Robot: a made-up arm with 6 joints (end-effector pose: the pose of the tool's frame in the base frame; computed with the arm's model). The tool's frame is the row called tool. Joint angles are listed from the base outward.
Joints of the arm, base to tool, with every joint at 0 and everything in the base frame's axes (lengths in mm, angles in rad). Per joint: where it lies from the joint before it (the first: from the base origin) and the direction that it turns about. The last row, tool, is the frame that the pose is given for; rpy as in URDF.
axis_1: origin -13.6 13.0 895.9 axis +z
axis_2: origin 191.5 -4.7 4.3 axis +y
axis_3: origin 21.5 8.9 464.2 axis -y
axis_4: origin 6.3 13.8 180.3 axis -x
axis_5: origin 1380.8 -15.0 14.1 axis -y
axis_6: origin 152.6 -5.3 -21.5 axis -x
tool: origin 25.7 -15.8 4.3 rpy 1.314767 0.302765 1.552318
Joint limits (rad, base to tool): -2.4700..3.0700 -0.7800..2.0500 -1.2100..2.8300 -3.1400..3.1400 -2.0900..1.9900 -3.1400..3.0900
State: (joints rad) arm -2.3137 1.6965 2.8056 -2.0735 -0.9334 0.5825
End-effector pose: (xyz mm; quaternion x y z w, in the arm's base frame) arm -657.4 -911.2 2248.0 0.2022 0.1785 0.3129 0.9107
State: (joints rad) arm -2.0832 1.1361 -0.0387 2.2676 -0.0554 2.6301
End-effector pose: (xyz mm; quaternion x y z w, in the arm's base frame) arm -691.8 -1214.4 -292.8 0.6485 -0.7024 -0.0539 0.2884
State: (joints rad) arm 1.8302 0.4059 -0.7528 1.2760 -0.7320 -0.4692
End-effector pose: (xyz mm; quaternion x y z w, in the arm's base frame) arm -204.3 1163.3 12.7 -0.5770 0.7664 0.0439 0.2791
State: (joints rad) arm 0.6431 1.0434 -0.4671 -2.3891 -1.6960 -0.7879
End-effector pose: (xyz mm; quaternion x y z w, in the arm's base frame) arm 660.6 708.0 -201.3 -0.7039 0.1725 0.1325 0.6762
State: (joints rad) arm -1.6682 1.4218 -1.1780 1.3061 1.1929 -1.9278
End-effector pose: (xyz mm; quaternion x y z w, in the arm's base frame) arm 207.0 490.3 -26.7 -0.7601 0.4725 -0.3758 0.2403
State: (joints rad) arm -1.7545 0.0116 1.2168 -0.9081 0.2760 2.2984
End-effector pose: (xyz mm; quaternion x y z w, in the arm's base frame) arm -145.8 -556.7 2896.7 0.0643 0.0851 -0.8066 0.5814
